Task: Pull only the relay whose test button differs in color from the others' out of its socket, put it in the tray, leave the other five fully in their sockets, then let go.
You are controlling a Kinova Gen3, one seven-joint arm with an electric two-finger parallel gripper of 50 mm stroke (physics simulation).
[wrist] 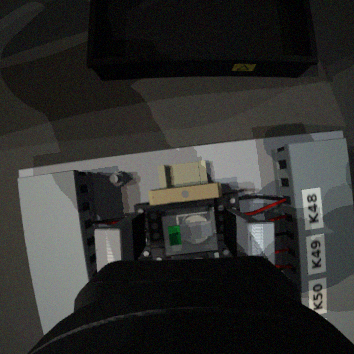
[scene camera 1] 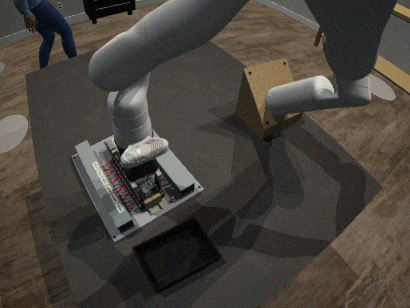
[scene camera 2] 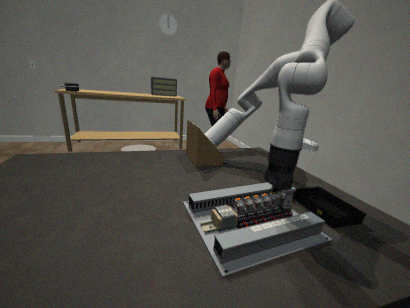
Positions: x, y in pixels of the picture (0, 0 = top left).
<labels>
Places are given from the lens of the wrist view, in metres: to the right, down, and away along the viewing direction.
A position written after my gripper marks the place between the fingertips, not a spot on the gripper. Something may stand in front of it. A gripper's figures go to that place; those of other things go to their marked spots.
my gripper point(wrist: 183, 227): 0.01, 0.03, 0.18
relay point(wrist: 189, 229): 0.01, 0.03, 0.14
grey panel point(wrist: 245, 166): 0.05, -0.01, 0.21
beige end stop point(wrist: 211, 189): 0.02, 0.01, 0.17
The marked spots on the beige end stop and the grey panel are 0.05 m apart.
</labels>
